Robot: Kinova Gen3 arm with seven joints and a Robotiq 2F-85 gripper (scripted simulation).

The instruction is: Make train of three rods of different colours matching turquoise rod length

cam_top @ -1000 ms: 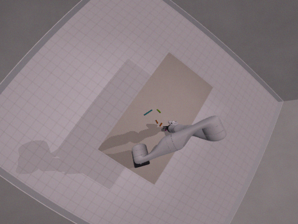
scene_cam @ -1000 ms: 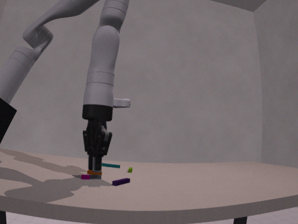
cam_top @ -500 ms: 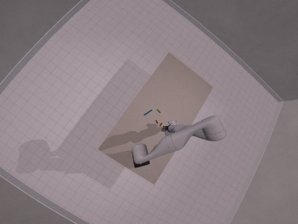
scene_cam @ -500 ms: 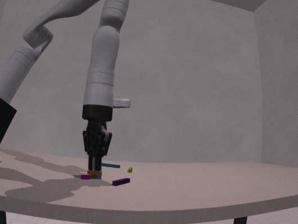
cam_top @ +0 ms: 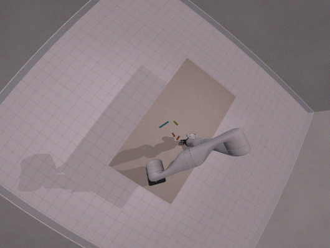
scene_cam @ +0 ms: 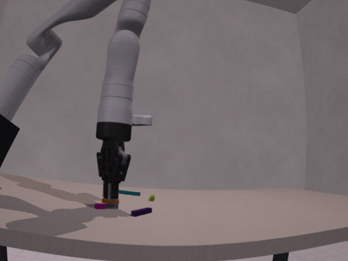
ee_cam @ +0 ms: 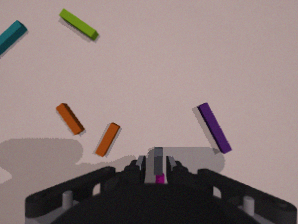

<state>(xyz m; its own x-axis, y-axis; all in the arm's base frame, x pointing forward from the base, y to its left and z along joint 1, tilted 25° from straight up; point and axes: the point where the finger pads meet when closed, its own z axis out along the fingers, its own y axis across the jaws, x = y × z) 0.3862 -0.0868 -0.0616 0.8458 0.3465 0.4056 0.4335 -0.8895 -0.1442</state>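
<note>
Now: the grey rod 3 cm below my hand. Also, from my hand: lime rod: 16 cm to the left, 10 cm ahead, 3 cm below; purple rod: 7 cm ahead, 4 cm to the right, 3 cm below; magenta rod: 3 cm below, 2 cm to the right, 2 cm behind.
</note>
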